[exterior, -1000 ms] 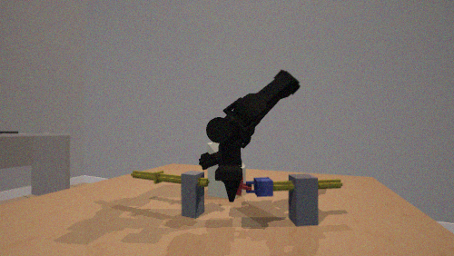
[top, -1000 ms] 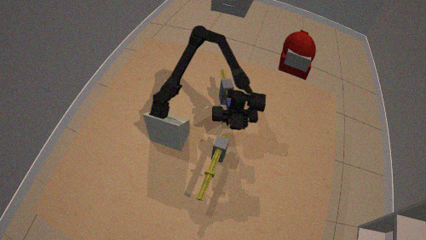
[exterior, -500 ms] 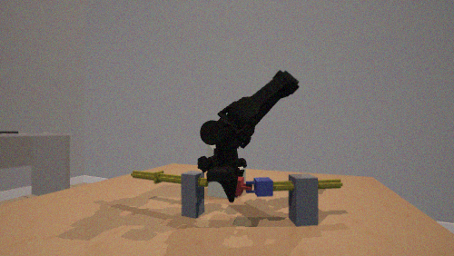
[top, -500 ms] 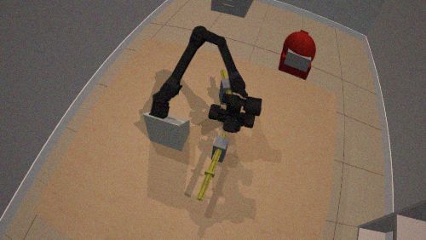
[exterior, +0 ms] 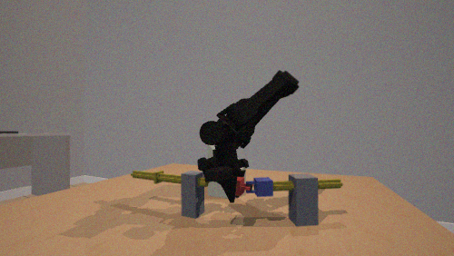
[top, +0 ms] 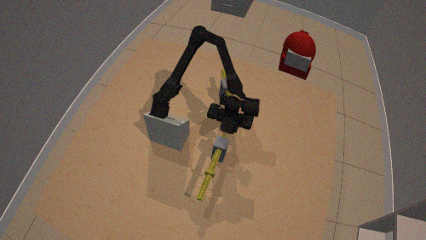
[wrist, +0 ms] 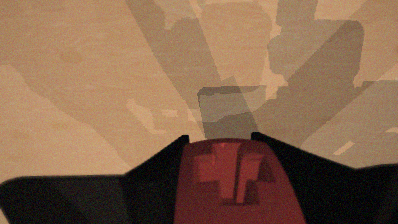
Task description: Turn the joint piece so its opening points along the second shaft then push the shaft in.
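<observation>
Right now the red joint piece is 10 mm to the left of my gripper tip and 40 mm above it.
</observation>
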